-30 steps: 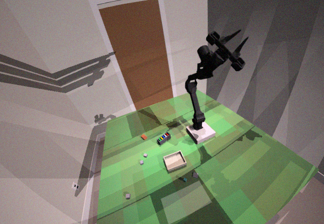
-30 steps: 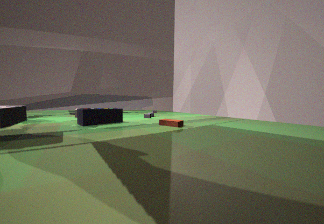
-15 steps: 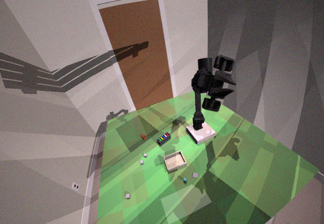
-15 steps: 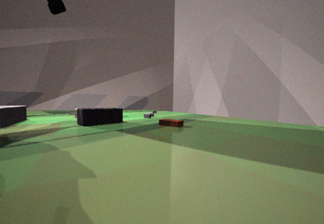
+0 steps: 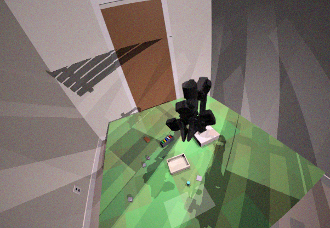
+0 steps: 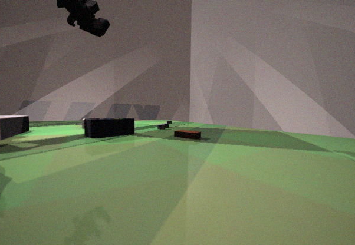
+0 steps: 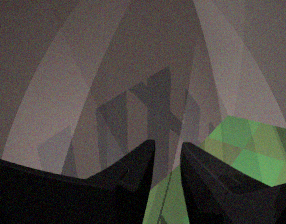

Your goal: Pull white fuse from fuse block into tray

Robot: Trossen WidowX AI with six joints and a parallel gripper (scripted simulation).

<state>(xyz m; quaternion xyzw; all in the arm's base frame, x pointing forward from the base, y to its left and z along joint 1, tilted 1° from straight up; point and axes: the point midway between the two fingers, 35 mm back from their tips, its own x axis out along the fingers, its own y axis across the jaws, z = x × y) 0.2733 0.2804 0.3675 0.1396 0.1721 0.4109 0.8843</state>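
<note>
The white fuse is 1 cm behind my gripper tip, 36 cm to the right of it and 38 cm below it. The rest, counted from my gripper tip: tray: 1 cm ahead, 14 cm to the right, 41 cm below.
</note>
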